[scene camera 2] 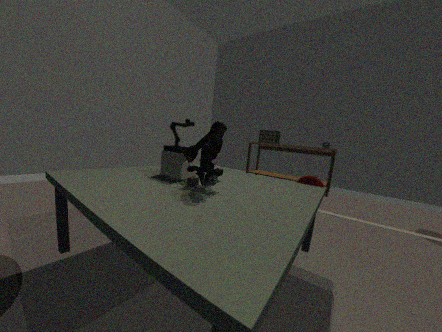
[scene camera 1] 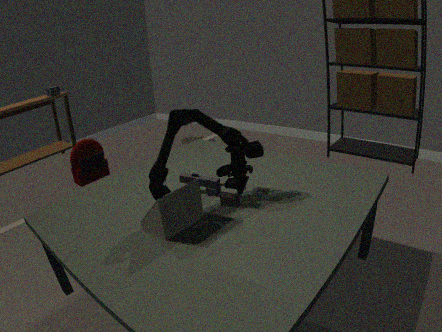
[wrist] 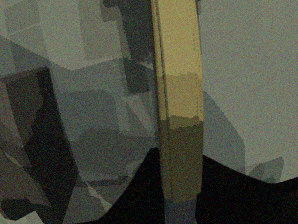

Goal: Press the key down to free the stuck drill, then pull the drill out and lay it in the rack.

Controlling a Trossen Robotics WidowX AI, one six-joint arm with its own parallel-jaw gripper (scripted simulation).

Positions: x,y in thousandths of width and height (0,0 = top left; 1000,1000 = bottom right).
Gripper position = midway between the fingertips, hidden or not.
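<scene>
There is a drill here, and my gripper (scene camera 1: 544,586) holds the drill. Looking through the wrist view, I see my gripper (wrist: 559,685) as well.
</scene>
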